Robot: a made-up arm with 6 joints. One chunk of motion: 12 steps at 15 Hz.
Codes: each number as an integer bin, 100 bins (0 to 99) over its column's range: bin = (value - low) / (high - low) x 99, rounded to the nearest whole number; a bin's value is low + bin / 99 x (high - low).
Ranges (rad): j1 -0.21..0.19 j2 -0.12..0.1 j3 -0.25..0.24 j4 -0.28..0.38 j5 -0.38..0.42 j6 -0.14..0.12
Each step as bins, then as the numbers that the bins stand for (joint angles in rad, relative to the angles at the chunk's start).
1 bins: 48 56 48 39 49 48
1 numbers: -0.0161 0.0044 -0.0124 -0.0200 0.0160 -0.0139
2 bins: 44 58 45 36 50 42
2 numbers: -0.0322 0.0089 -0.0273 -0.0400 0.0240 -0.0297
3 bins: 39 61 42 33 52 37
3 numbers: -0.0524 0.0156 -0.0421 -0.0600 0.0402 -0.0428
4 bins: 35 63 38 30 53 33
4 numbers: -0.0686 0.0200 -0.0619 -0.0800 0.0483 -0.0533
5 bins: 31 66 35 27 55 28
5 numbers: -0.0847 0.0267 -0.0768 -0.1000 0.0644 -0.0665
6 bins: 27 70 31 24 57 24
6 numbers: -0.1009 0.0356 -0.0966 -0.1200 0.0806 -0.0770
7 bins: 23 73 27 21 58 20
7 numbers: -0.1171 0.0422 -0.1164 -0.1400 0.0887 -0.0875
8 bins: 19 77 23 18 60 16
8 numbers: -0.1332 0.0511 -0.1362 -0.1600 0.1048 -0.0980
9 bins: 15 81 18 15 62 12
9 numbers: -0.1494 0.0600 -0.1609 -0.1800 0.1210 -0.1085
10 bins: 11 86 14 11 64 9
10 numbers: -0.1656 0.0711 -0.1807 -0.2067 0.1372 -0.1164
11 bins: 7 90 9 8 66 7
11 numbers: -0.1817 0.0800 -0.2055 -0.2267 0.1533 -0.1216
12 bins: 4 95 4 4 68 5
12 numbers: -0.1938 0.0911 -0.2302 -0.2533 0.1695 -0.1269
